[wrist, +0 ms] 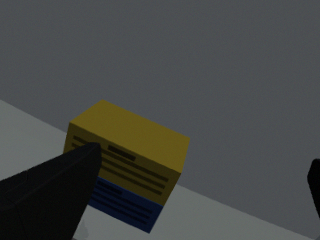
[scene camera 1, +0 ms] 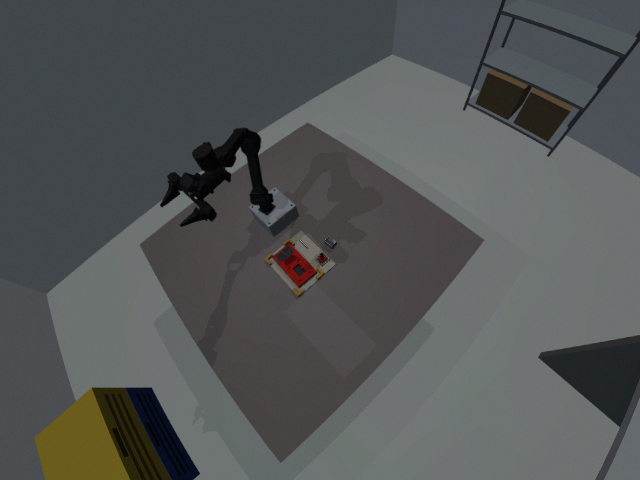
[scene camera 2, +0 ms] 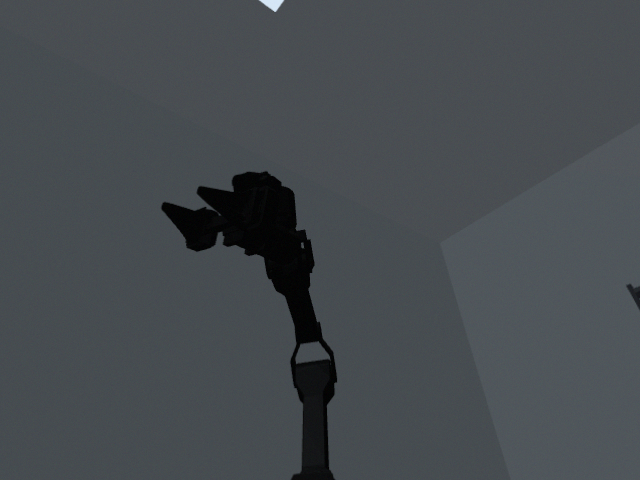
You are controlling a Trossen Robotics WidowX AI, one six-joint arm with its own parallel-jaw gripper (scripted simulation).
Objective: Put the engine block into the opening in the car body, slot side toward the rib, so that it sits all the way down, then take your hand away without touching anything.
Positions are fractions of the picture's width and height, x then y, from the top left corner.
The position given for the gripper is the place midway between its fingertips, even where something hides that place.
Scene:
gripper: wrist 0.65,0.68; scene camera 1 0.27,0.45; scene camera 2 0.28,0.41
red car body: scene camera 1 0.45,0.54; not seen in the wrist view (out of frame); not seen in scene camera 2 (out of frame)

